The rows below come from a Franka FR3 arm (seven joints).
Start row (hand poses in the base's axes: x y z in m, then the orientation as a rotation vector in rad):
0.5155, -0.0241, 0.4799, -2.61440, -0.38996, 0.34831
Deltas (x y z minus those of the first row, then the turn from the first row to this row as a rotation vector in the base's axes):
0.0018, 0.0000, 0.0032, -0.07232, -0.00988, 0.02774
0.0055, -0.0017, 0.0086, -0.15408, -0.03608, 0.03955
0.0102, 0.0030, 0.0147, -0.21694, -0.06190, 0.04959
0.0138, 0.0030, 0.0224, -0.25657, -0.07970, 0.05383
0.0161, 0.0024, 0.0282, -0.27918, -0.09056, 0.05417
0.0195, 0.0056, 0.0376, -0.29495, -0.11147, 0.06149
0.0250, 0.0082, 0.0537, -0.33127, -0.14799, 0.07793
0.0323, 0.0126, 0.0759, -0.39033, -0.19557, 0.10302
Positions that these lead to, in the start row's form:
0.5173, -0.0241, 0.4831, -2.68433, -0.42478, 0.36530
0.5210, -0.0258, 0.4885, -2.76970, -0.44368, 0.35776
0.5257, -0.0211, 0.4946, -2.83666, -0.46175, 0.34389
0.5293, -0.0211, 0.5023, -2.87949, -0.47087, 0.33185
0.5316, -0.0217, 0.5081, -2.90437, -0.47339, 0.32308
0.5350, -0.0185, 0.5175, -2.92398, -0.49007, 0.30055
0.5405, -0.0159, 0.5336, -2.96579, -0.52408, 0.26411
0.5478, -0.0115, 0.5558, -3.03020, -0.57380, 0.21933

